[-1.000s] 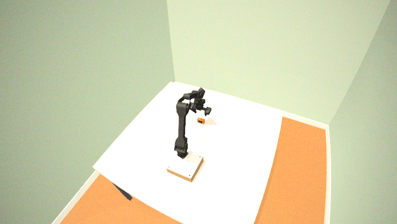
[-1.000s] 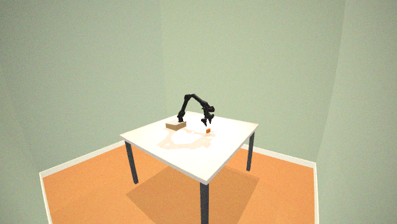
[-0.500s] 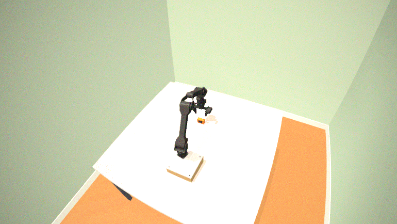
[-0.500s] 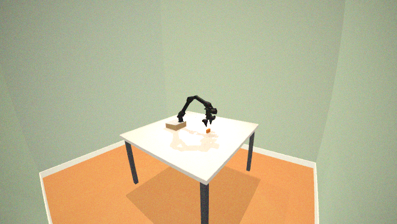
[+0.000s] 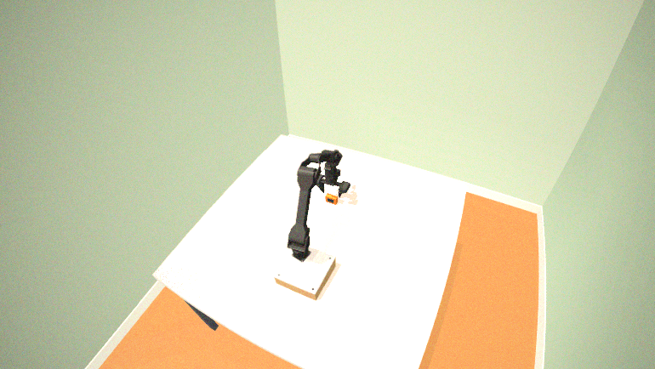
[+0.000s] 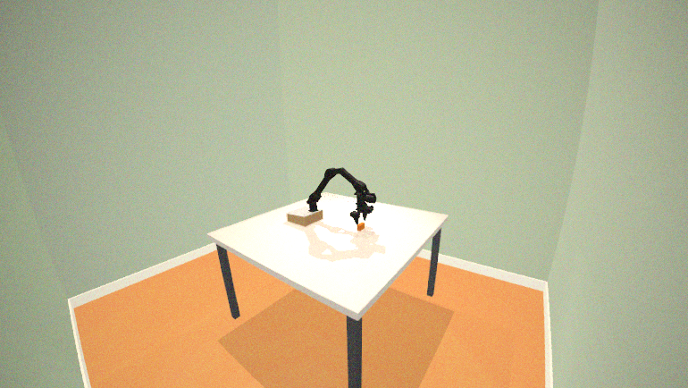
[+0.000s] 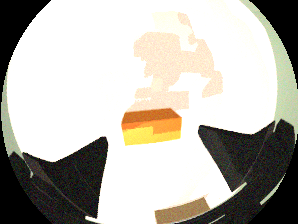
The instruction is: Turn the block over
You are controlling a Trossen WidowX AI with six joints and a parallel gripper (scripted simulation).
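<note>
Right now the orange block is 10 mm behind my gripper tip and 30 mm below it.
</note>
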